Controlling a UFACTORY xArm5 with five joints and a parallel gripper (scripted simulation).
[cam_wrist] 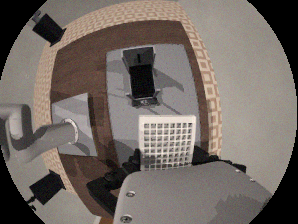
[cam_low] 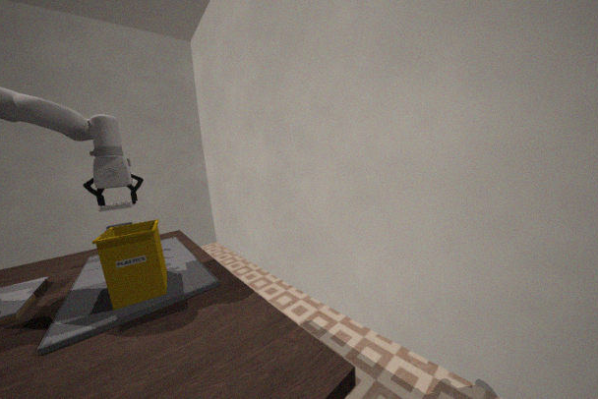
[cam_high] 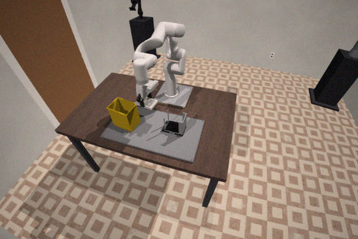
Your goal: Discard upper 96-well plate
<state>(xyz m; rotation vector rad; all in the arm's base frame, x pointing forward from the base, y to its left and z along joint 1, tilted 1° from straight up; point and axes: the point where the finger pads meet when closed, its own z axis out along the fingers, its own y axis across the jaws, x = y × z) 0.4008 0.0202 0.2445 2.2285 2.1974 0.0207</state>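
The yellow plastics bin W1 is 50 mm ahead of my hand, 180 mm to the right of it and 160 mm below it. The rest, counted from my hand: white 96-well plate: 10 mm below.
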